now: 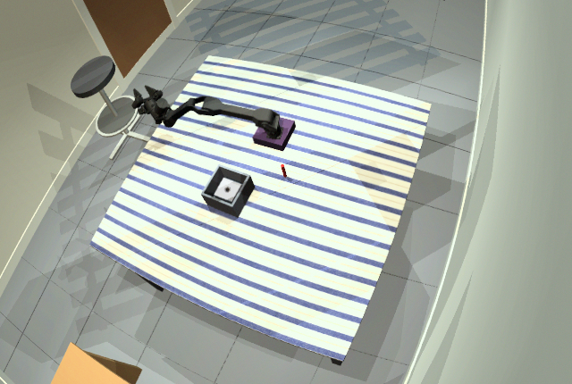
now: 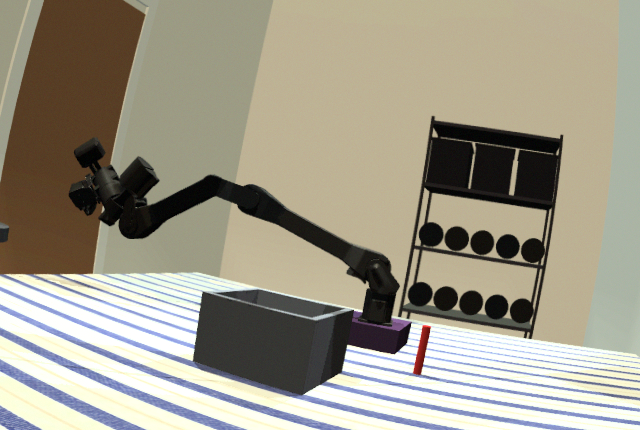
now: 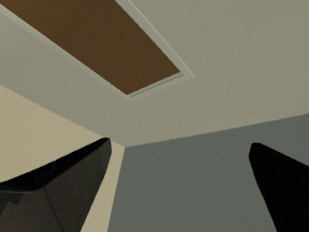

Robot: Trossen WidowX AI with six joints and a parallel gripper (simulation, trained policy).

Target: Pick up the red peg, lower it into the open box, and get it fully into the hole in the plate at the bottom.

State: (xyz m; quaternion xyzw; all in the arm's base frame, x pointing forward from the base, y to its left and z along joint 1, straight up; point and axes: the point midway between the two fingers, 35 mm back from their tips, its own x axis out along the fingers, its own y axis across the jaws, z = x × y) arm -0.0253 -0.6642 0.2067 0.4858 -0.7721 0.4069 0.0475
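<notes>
My gripper tip is now 78 cm to the right of the red peg, 23 cm short of it and 23 cm above it. From my gripper tip the other things lie so: grey box (57 cm to the left, 37 cm ahead, 24 cm below).
</notes>
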